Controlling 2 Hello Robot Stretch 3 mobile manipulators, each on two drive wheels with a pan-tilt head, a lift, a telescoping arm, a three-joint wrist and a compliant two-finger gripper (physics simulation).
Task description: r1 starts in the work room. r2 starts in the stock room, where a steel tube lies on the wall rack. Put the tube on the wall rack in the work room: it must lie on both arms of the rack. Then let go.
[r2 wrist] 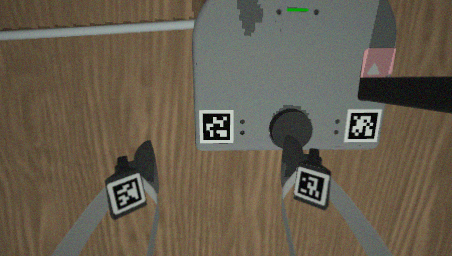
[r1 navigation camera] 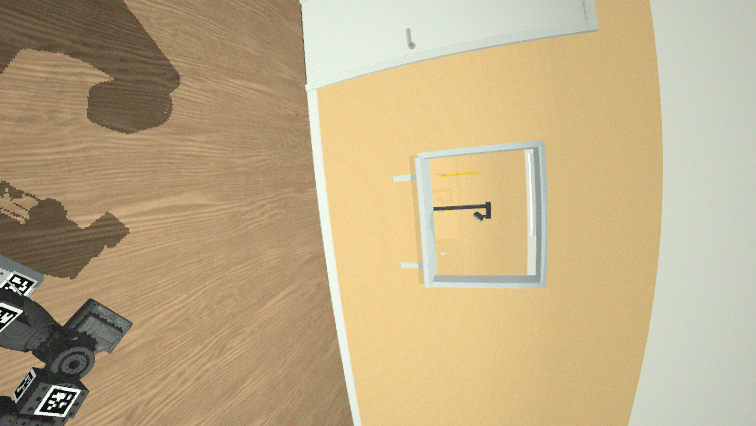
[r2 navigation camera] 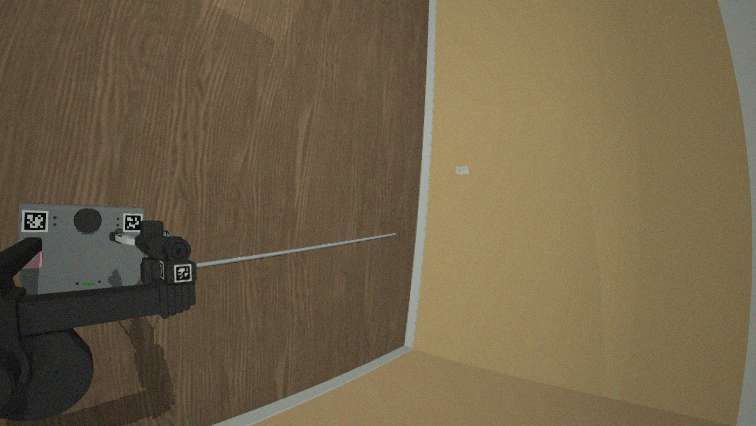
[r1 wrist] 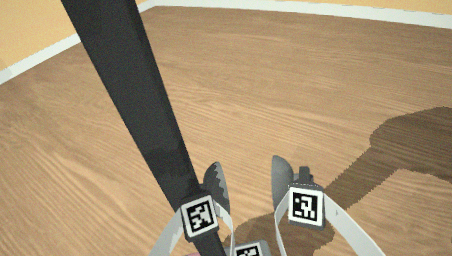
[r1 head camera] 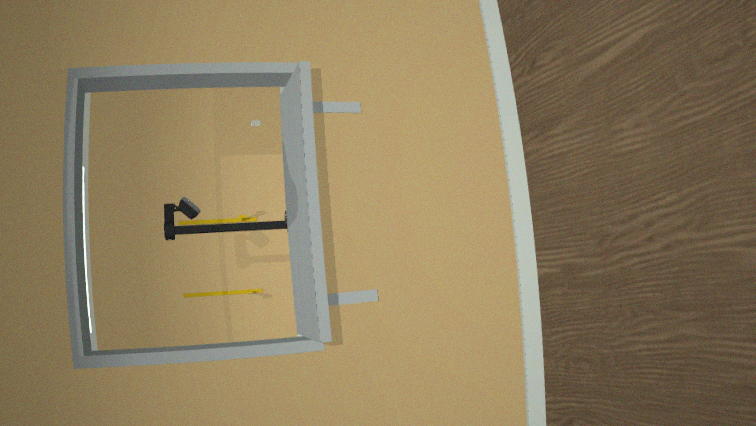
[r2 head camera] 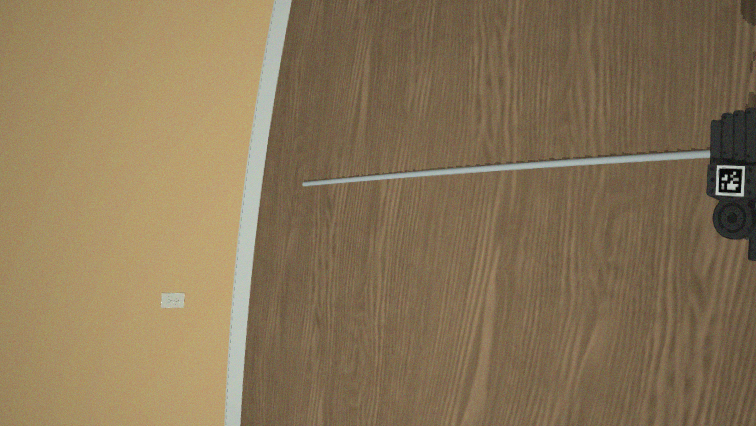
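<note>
The pale steel tube point(r2 head camera: 506, 166) point(r2 navigation camera: 296, 251) point(r2 wrist: 100, 31) lies on the stock room floor. In r2's wrist view it runs up to r2's base, which hides its near end. r2's gripper point(r2 wrist: 217, 155) is wide open and empty, with the tube well beyond its fingers. r1's gripper point(r1 wrist: 247, 175) is open and empty, its fingertips a short gap apart above the wooden floor. Through the window, two yellow rack arms point(r1 head camera: 222, 293) point(r1 navigation camera: 459, 173) show on the far wall, one partly behind r2's mast point(r1 head camera: 230, 227), and no tube lies on them. The work room rack does not show.
A grey-framed window point(r1 head camera: 190, 79) point(r1 navigation camera: 539, 211) with a deep sill and two brackets below separates the rooms. A white door point(r1 navigation camera: 449, 31) stands beside it. r2's base point(r2 navigation camera: 84, 254) point(r2 wrist: 295, 75) is on the floor by the tube. A wall corner and an outlet point(r2 head camera: 172, 300) point(r2 navigation camera: 462, 169) are near.
</note>
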